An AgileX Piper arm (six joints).
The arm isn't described. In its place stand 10 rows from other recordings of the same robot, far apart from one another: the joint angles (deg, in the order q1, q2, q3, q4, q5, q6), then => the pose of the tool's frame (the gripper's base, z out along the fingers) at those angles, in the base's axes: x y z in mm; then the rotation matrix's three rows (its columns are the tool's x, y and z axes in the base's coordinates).
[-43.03, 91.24, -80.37, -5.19, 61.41, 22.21] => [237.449 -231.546 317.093], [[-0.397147 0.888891 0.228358], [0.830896 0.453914 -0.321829], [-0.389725 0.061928 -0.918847]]
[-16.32, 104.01, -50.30, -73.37, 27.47, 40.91] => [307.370 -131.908 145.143], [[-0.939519 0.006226 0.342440], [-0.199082 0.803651 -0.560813], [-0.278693 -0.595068 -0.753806]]
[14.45, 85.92, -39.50, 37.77, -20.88, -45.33] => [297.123 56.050 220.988], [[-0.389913 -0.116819 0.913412], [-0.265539 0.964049 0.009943], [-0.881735 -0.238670 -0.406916]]
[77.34, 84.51, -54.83, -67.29, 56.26, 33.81] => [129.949 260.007 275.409], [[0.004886 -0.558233 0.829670], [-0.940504 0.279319 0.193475], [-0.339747 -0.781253 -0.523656]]
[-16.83, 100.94, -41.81, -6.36, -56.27, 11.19] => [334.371 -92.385 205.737], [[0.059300 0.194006 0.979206], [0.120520 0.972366 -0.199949], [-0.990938 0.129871 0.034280]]
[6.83, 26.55, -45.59, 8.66, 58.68, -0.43] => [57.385 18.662 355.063], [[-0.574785 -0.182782 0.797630], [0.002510 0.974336 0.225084], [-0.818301 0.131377 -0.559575]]
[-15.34, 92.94, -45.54, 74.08, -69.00, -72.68] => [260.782 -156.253 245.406], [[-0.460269 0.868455 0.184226], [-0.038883 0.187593 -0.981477], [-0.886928 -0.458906 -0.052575]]
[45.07, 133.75, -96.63, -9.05, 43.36, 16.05] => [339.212 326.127 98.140], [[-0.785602 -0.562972 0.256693], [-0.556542 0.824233 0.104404], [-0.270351 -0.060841 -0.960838]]
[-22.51, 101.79, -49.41, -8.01, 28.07, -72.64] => [279.132 -122.136 134.111], [[-0.550529 -0.807959 0.210047], [-0.834646 0.527631 -0.158024], [0.016850 -0.262311 -0.964836]]
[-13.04, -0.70, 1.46, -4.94, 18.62, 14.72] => [51.778 -14.560 176.113], [[-0.193424 0.289645 0.937386], [0.223634 0.943294 -0.245325], [-0.955288 0.162180 -0.247230]]
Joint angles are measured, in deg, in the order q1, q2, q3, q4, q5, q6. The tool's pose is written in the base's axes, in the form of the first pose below.
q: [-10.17 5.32 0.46 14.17 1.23 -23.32]
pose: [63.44 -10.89 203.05], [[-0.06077 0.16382 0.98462], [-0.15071 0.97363 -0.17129], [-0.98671 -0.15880 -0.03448]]
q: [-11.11 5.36 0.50 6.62 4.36 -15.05]
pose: [63.07 -11.57 197.79], [[-0.11493 0.16907 0.97888], [-0.12716 0.97480 -0.18329], [-0.98520 -0.14554 -0.09054]]
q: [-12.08 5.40 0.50 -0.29 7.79 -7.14]
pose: [62.09 -13.35 192.29], [[-0.17370 0.18907 0.96648], [-0.09502 0.97360 -0.20754], [-0.98020 -0.12789 -0.15115]]
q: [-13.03 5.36 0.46 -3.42 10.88 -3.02]
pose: [60.75 -15.11 187.78], [[-0.22233 0.21281 0.95146], [-0.06258 0.97076 -0.23175], [-0.97296 -0.11106 -0.20251]]
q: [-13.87 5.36 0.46 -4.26 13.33 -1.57]
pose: [59.55 -16.31 184.01], [[-0.26111 0.23095 0.93727], [-0.03809 0.96774 -0.24907], [-0.96456 -0.10074 -0.24389]]
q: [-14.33 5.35 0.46 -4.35 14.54 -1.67]
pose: [58.89 -16.83 182.17], [[-0.28172 0.23764 0.92960], [-0.03377 0.96579 -0.25713], [-0.95890 -0.10383 -0.26405]]
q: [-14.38 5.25 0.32 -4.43 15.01 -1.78]
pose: [58.57 -16.90 182.39], [[-0.28626 0.23808 0.92810], [-0.03556 0.96533 -0.25860], [-0.95749 -0.10703 -0.26787]]
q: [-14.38 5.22 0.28 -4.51 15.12 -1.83]
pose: [58.48 -16.92 182.49], [[-0.28745 0.23786 0.92779], [-0.03749 0.96514 -0.25905], [-0.95706 -0.10925 -0.26851]]
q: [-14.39 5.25 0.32 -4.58 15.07 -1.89]
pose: [58.52 -16.97 182.30], [[-0.28832 0.23757 0.92759], [-0.03953 0.96495 -0.25943], [-0.95672 -0.11146 -0.26882]]
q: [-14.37 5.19 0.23 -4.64 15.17 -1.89]
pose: [58.43 -16.96 182.75], [[-0.28774 0.23743 0.92781], [-0.04077 0.96487 -0.25956], [-0.95684 -0.11251 -0.26795]]
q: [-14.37 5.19 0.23 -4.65 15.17 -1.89]
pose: [58.42 -16.96 182.75], [[-0.28778 0.23742 0.92780], [-0.04093 0.96485 -0.25960], [-0.95682 -0.11268 -0.26795]]
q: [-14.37 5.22 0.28 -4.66 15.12 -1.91]
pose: [58.47 -16.97 182.50], [[-0.28839 0.23719 0.92767], [-0.04132 0.96485 -0.25954], [-0.95662 -0.11319 -0.26845]]
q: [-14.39 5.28 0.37 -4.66 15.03 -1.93]
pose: [58.56 -17.00 182.04], [[-0.28946 0.23719 0.92734], [-0.04135 0.96481 -0.25968], [-0.95630 -0.11351 -0.26947]]
